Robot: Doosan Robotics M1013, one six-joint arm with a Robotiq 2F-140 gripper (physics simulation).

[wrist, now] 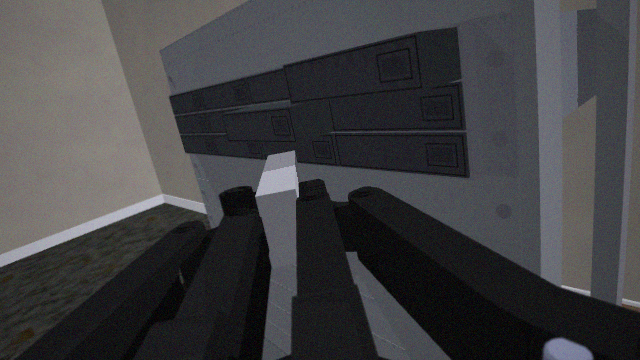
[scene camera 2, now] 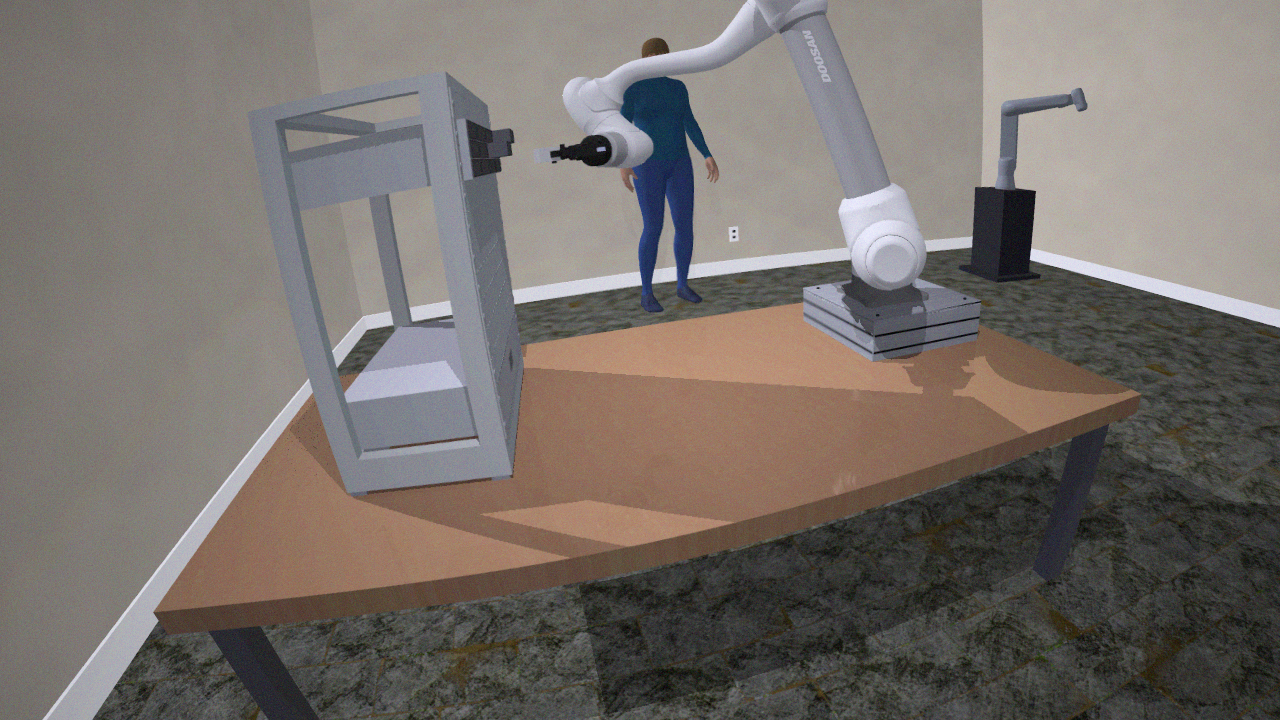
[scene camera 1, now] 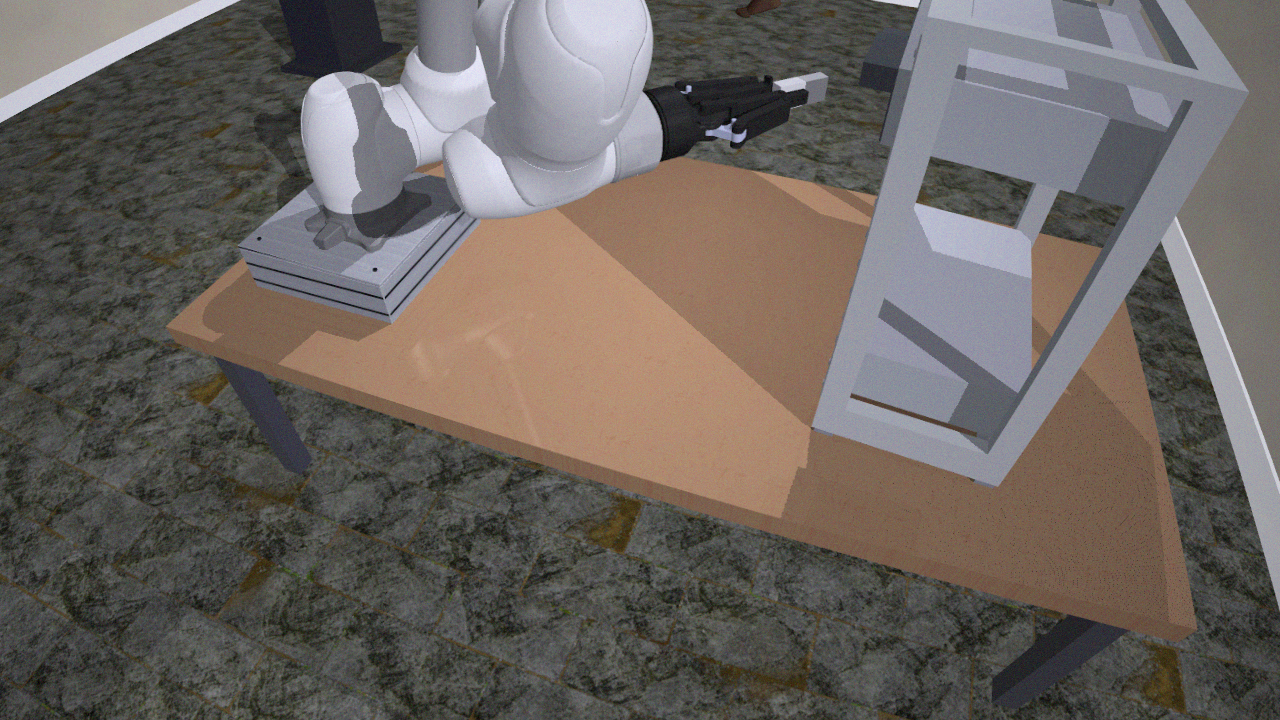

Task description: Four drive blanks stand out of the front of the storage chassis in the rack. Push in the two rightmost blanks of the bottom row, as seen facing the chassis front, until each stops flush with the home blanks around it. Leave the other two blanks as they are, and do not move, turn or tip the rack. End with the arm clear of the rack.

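Frame: origin at the arm's base, x ahead, y left, z up, level; centimetres.
Seen in the pictures: gripper, between the fingertips: (wrist: 286, 178) (scene camera 2: 536, 155) (scene camera 1: 822, 86); arm's base, origin of its link: (scene camera 2: 881, 294) (scene camera 1: 369, 215).
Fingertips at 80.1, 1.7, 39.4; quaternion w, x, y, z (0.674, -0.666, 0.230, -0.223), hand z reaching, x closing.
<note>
Pixels of each thing's top centre, then the offset from my fingertips to it, as dx, dy, dz. "spot": a spot on its surface instead. Level surfaces: height alone.
- top row, a spot on its surface: (wrist: 395, 65) spot: +4.7, -4.8, +4.9
- middle row, a spot on its surface: (wrist: 281, 126) spot: +4.6, +6.2, +2.0
- wooden table, height of its surface: dz -49.1
My gripper (scene camera 1: 794, 86) (scene camera 2: 554, 154) (wrist: 286, 178) is shut and empty, its pale fingertips together. It hangs in front of the chassis, with a gap in both scene views. The dark blank array shows in the wrist view in three rows. The bottom row's rightmost blank (wrist: 442, 155) and the one to its left (wrist: 322, 149) look level with the home blanks around them. A blank in the top row (wrist: 395, 65) and one in the middle row (wrist: 281, 126) stand out. Part of the bottom row further left is hidden behind my fingertips.
The grey rack (scene camera 1: 890, 223) (scene camera 2: 454, 223) (wrist: 500, 175) stands upright on the wooden table (scene camera 1: 626, 376) (scene camera 2: 680, 447). The arm's base plate (scene camera 1: 313, 268) (scene camera 2: 921, 335) is at the table's other end. A person (scene camera 2: 666, 134) stands behind the table, and another small robot (scene camera 2: 1006, 223) stands farther back.
</note>
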